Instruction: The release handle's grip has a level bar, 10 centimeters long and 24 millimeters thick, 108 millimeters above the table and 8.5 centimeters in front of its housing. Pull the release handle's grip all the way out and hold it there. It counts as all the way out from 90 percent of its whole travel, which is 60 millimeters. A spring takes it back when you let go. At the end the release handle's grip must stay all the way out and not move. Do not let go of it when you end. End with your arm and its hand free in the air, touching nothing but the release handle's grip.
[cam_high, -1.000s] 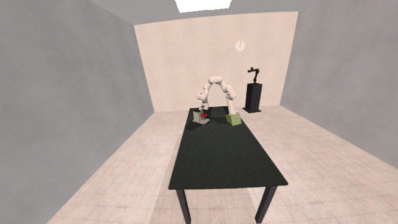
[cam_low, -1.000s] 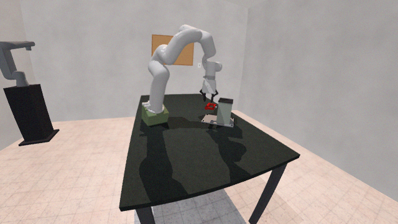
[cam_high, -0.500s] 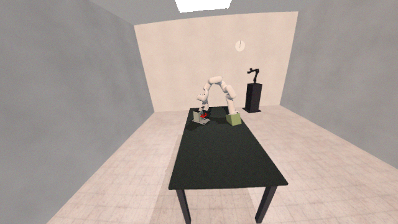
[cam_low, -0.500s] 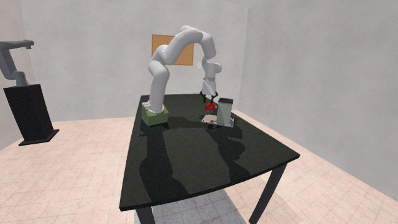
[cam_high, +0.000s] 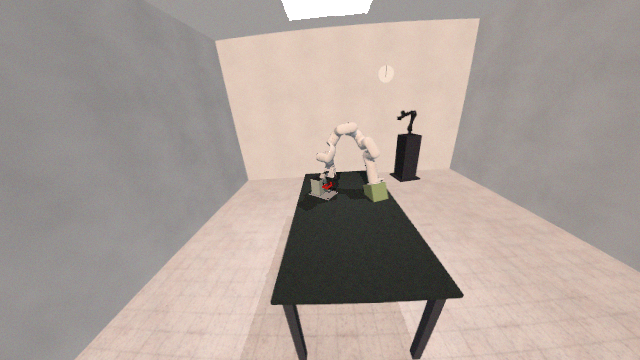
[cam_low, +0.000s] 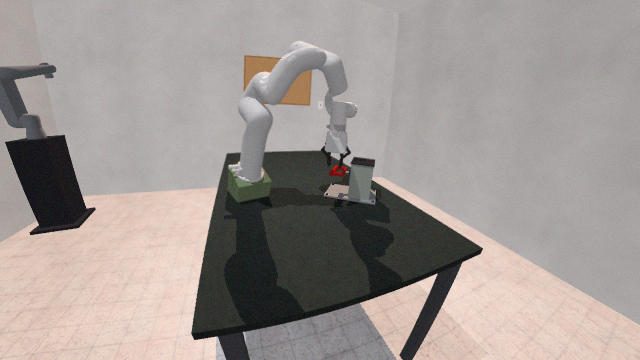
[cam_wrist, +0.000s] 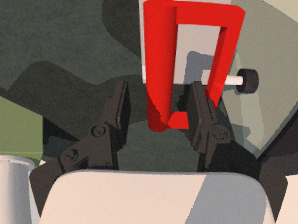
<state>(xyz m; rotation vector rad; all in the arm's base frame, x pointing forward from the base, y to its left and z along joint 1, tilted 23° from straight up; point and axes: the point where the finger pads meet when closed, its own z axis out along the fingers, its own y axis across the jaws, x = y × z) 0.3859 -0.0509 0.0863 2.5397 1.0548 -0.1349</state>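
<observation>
Right now my hand is 140 mm above the light baseplate, 70 mm to the left of it and 70 mm short of it.
</observation>
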